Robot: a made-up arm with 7 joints. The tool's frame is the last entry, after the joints.
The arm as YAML. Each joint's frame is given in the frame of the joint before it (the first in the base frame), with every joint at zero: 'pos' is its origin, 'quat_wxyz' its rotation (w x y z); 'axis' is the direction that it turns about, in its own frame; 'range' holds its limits. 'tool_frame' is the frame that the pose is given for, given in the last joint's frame.
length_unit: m
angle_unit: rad
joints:
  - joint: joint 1
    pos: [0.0, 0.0, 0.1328]
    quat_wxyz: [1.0, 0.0, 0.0, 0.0]
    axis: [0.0, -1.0, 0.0]
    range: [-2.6, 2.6]
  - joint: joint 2
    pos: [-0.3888, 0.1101, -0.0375]
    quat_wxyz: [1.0, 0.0, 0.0, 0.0]
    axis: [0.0, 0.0, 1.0]
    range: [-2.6, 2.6]
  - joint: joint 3
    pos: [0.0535, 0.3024, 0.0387]
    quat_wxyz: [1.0, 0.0, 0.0, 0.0]
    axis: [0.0, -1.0, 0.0]
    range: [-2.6, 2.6]
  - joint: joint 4
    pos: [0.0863, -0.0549, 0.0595]
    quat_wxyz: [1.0, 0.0, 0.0, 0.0]
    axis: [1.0, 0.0, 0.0]
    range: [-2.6, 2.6]
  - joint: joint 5
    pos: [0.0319, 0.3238, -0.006]
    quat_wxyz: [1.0, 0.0, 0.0, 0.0]
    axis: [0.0, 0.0, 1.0]
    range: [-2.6, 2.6]
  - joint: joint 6
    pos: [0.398, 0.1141, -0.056]
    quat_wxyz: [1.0, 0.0, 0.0, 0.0]
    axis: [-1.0, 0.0, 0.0]
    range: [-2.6, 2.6]
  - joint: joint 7
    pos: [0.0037, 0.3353, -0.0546]
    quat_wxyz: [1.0, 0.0, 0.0, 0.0]
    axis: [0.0, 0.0, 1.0]
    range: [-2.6, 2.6]
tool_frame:
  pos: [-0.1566, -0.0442, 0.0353]
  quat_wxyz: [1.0, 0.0, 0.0, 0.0]
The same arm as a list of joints. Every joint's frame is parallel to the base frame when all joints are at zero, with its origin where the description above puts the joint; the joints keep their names.
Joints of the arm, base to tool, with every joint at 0 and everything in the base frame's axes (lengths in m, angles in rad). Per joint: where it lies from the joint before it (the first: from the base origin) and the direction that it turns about. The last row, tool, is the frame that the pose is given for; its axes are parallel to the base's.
joint 1: origin 0.0000 0.0000 0.1328 axis -y
joint 2: origin -0.3888 0.1101 -0.0375 axis +z
joint 3: origin 0.0535 0.3024 0.0387 axis -y
joint 4: origin 0.0863 -0.0549 0.0595 axis +x
joint 5: origin 0.0319 0.3238 -0.0060 axis +z
joint 6: origin 0.3980 0.1141 -0.0560 axis -x
joint 7: origin 0.0037 0.3353 -0.0546 axis +z
tool: origin -0.1566 -0.0442 0.0353
Joint limits (rad, base to tool): -2.6000..2.6000 -2.6000..2.6000 -2.6000..2.6000 -2.6000..2.6000 -2.6000..2.6000 -2.6000..2.6000 -2.6000..2.6000

